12 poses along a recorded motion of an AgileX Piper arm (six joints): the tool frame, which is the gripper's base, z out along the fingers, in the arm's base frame.
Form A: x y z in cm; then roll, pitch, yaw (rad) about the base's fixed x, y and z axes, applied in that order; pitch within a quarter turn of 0, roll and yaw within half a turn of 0.
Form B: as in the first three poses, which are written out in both.
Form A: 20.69 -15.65 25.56 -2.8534 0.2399 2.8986
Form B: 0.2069 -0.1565 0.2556 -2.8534 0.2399 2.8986
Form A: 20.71 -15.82 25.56 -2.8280 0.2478 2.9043
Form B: 0.2071 -0.1582 0.2556 -2.8280 0.2478 2.9043
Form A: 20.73 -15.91 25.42 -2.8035 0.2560 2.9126
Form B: 0.2073 -0.1591 0.2542 -2.8035 0.2560 2.9126
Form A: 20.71 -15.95 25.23 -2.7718 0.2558 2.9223
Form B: 0.2071 -0.1595 0.2523 -2.7718 0.2558 2.9223
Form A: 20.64 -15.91 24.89 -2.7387 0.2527 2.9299
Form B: 0.2064 -0.1591 0.2489 -2.7387 0.2527 2.9299
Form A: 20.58 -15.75 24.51 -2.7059 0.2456 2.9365
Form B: 0.2058 -0.1575 0.2451 -2.7059 0.2456 2.9365
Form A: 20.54 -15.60 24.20 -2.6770 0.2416 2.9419
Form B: 0.2054 -0.1560 0.2420 -2.6770 0.2416 2.9419
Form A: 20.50 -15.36 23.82 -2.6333 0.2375 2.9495
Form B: 0.2050 -0.1536 0.2382 -2.6333 0.2375 2.9495
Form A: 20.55 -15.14 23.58 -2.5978 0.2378 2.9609
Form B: 0.2055 -0.1514 0.2358 -2.5978 0.2378 2.9609
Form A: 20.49 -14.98 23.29 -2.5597 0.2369 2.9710
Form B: 0.2049 -0.1498 0.2329 -2.5597 0.2369 2.9710
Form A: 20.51 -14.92 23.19 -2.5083 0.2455 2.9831
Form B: 0.2051 -0.1492 0.2319 -2.5083 0.2455 2.9831
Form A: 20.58 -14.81 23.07 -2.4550 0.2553 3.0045
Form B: 0.2058 -0.1481 0.2307 -2.4550 0.2553 3.0045
